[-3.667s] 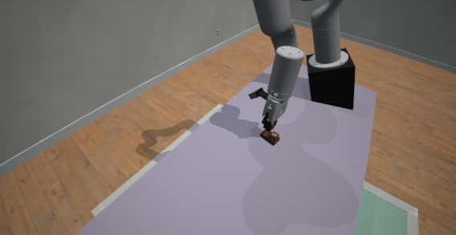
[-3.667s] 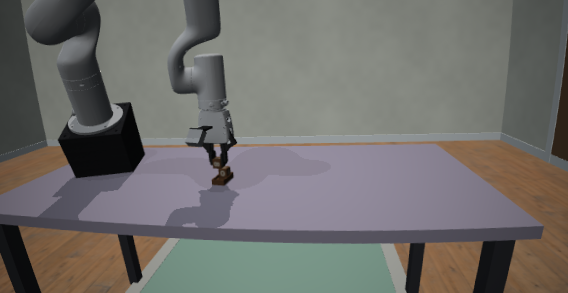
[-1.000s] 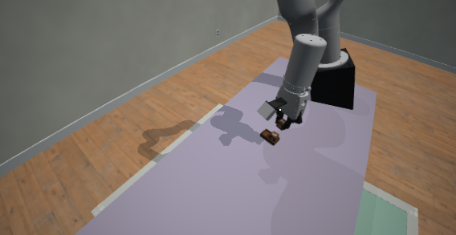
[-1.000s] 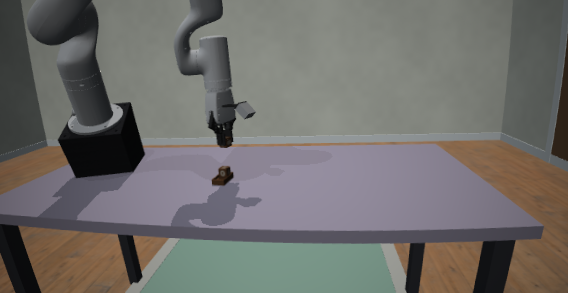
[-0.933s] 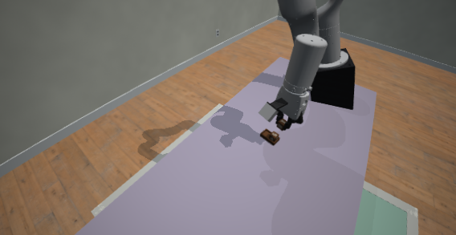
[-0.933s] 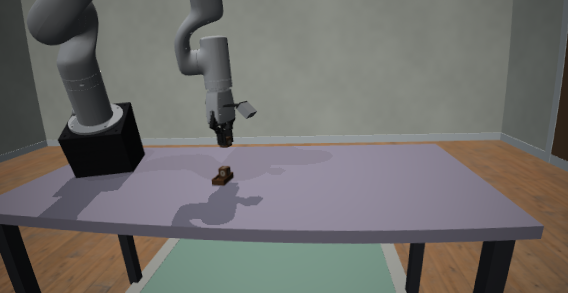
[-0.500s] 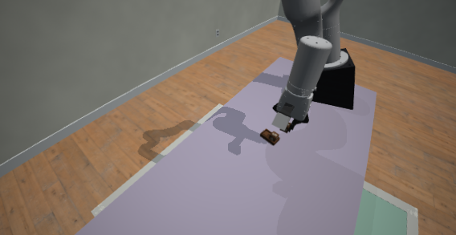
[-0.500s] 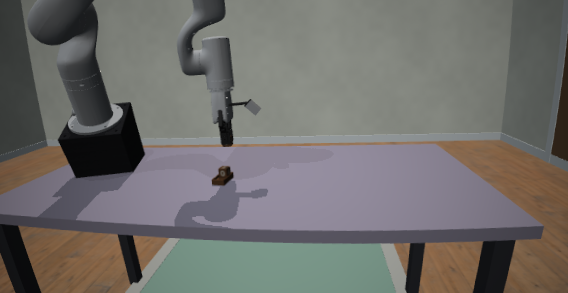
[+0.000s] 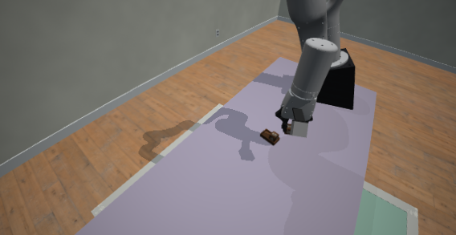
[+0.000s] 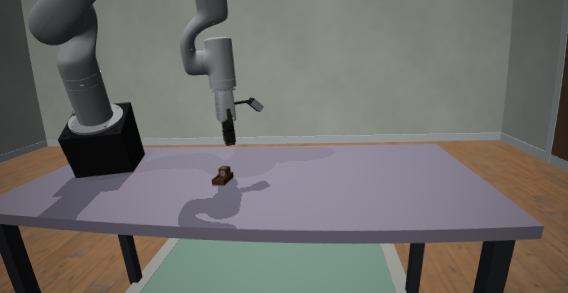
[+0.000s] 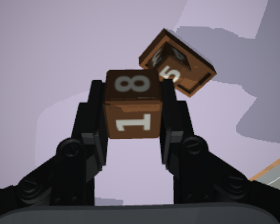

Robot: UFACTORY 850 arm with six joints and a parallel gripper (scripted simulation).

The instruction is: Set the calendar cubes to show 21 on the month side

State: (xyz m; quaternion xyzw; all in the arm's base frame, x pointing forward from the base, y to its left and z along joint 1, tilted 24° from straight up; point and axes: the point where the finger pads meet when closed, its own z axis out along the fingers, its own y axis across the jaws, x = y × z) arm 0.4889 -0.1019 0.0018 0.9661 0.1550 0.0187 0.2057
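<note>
Right now my hand is 2 cm past the digit cube, 4 cm to the left of it and 11 cm above it. Also, from my hand: brown cube: 1 cm below; then brown tray: 3 cm behind, 6 cm to the right, 13 cm below.
</note>
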